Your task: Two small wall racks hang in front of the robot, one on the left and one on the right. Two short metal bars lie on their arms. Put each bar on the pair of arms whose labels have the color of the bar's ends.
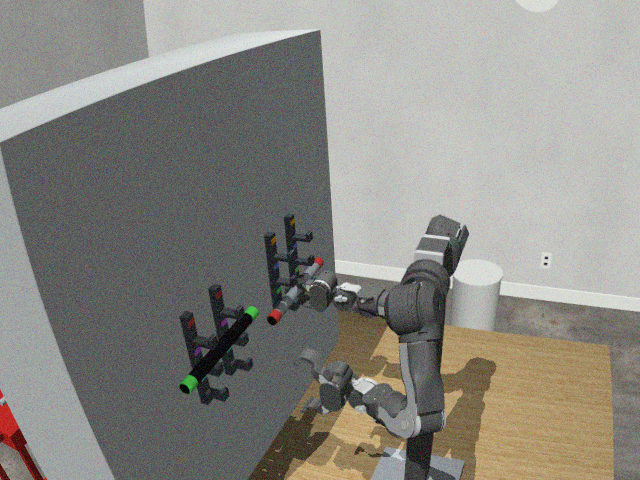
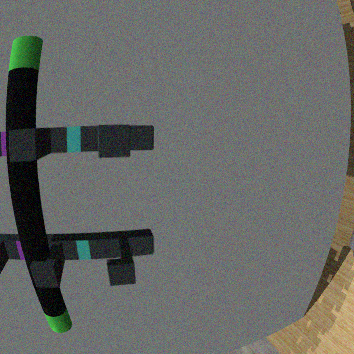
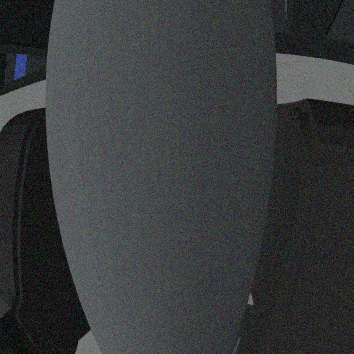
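A black bar with green ends (image 1: 219, 348) (image 2: 22, 195) lies across the magenta-label arms of the lower-left rack (image 1: 187, 321) (image 2: 142, 138), whose labels are red, magenta and cyan. A grey bar with red ends (image 1: 293, 296) (image 3: 165, 125) is at the upper-right rack (image 1: 270, 250), whose labels are orange, blue and green; my hand hides which arms it touches. My right gripper (image 1: 306, 289) (image 3: 162, 210) is shut on this bar near its middle, a finger on each side. My left gripper (image 1: 309, 380) is open and empty, off to the right of the lower-left rack, away from both bars.
Both racks hang on a big grey panel (image 1: 206, 180). The robot's pedestal (image 1: 419, 452) stands on a wooden floor (image 1: 542, 397). A white cylinder (image 1: 476, 299) stands behind the robot. A red object (image 1: 10, 423) shows at the lower left edge.
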